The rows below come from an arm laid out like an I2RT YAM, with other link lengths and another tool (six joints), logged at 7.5 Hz.
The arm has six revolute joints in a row. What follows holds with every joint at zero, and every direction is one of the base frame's.
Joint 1 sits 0.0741 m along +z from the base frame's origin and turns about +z.
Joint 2 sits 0.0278 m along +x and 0.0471 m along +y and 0.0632 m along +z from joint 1 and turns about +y.
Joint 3 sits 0.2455 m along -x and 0.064 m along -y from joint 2 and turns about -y.
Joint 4 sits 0.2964 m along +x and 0.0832 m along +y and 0.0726 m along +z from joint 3 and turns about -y.
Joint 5 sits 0.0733 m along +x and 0.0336 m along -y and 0.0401 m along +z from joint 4 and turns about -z.
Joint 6 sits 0.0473 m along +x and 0.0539 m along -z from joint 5 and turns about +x.
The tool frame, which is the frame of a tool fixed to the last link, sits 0.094 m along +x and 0.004 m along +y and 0.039 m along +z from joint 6; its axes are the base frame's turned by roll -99.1, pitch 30.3 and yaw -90 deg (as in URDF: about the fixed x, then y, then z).
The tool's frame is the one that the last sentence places.
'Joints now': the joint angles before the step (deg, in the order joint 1, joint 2, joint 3, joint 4, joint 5, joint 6). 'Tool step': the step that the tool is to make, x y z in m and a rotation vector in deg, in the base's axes. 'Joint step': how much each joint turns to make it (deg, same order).
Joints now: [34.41, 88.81, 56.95, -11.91, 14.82, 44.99]
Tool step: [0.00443, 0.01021, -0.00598, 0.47, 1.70, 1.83]
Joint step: [0.09, 2.49, 2.19, -0.77, -2.19, -0.26]
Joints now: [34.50, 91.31, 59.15, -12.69, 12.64, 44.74]
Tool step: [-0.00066, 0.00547, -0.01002, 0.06, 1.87, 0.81]
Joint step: [0.28, 1.68, 0.78, -0.69, -1.16, 0.41]
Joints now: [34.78, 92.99, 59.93, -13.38, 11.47, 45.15]
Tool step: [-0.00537, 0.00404, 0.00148, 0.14, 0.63, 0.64]
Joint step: [0.70, -0.50, 0.10, -1.11, -0.31, 0.38]
